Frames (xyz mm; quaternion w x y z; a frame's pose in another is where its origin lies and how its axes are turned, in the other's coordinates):
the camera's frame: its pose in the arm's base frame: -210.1 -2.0 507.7 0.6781 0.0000 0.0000 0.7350
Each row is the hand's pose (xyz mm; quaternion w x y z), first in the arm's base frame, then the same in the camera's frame.
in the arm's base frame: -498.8 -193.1 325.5 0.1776 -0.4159 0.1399 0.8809
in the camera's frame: -167.3 303.1 -182.2 0.7678 -0.1792 0.4005 0.4668
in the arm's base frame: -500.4 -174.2 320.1 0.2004 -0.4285 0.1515 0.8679
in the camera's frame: -148.3 303.2 -187.6 0.7738 -0.1792 0.4177 0.4412
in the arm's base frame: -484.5 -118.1 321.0 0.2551 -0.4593 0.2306 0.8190
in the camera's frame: -93.7 282.8 -186.7 0.7749 -0.1420 0.4940 0.3679
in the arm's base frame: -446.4 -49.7 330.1 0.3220 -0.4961 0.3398 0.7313
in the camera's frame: -28.5 239.4 -177.6 0.7558 -0.0866 0.5950 0.2592
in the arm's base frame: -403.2 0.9 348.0 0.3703 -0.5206 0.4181 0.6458
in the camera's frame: 18.4 192.2 -159.7 0.7257 -0.0457 0.6661 0.1657
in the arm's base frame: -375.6 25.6 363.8 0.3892 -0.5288 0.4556 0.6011
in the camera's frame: 40.8 162.7 -143.9 0.7057 -0.0237 0.6976 0.1215
